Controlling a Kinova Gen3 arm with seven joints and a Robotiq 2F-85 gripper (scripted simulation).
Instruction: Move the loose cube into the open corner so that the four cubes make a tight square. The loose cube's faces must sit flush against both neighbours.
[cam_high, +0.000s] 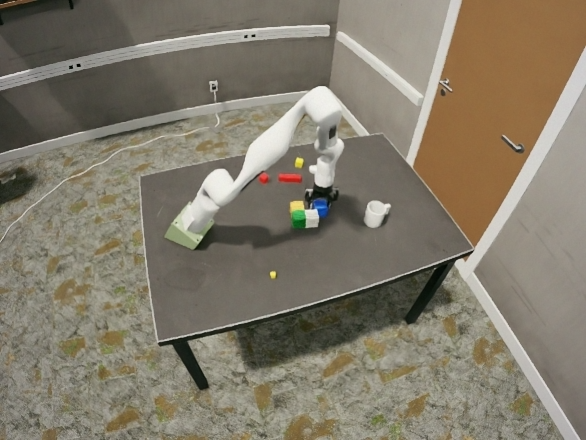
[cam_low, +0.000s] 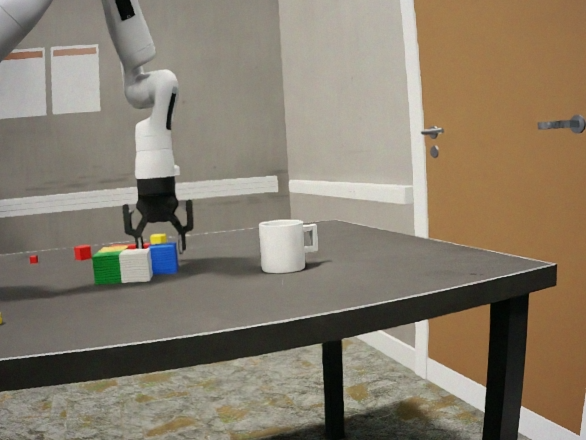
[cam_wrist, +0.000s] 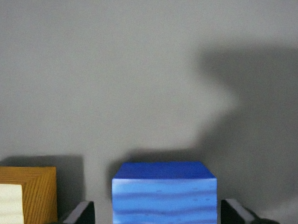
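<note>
My hand is 2 cm above the blue cube. The rest, counted from my hand: white mug: 18 cm ahead, 16 cm to the right, 1 cm below; tiny yellow cube: 33 cm behind, 18 cm to the right, 4 cm below; red bar: 24 cm to the left, 3 cm below.
</note>
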